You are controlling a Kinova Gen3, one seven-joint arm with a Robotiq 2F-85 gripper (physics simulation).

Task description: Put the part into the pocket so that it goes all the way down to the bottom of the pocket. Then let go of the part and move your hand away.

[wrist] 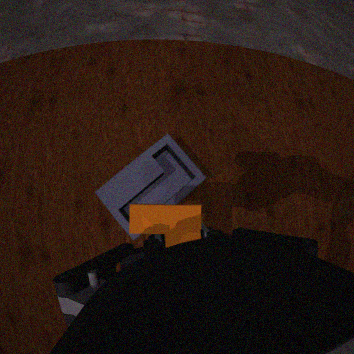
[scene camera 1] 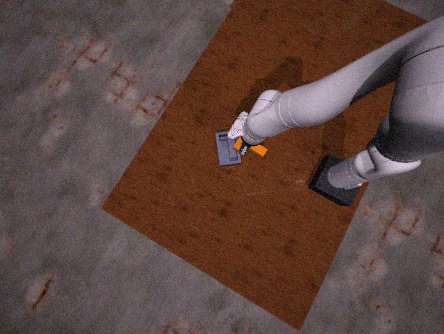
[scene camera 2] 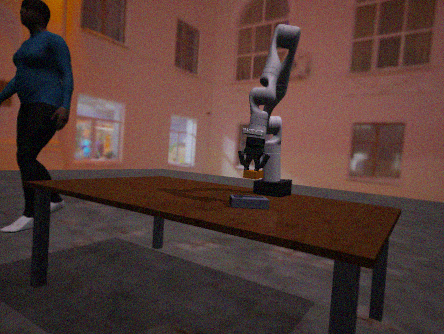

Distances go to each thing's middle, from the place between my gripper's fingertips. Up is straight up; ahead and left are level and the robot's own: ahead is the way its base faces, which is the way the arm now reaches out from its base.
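Scene:
Orange L-shaped part (wrist: pixel 179 222): 10 mm above my hand, 10 mm to the left of it, 20 mm behind it.

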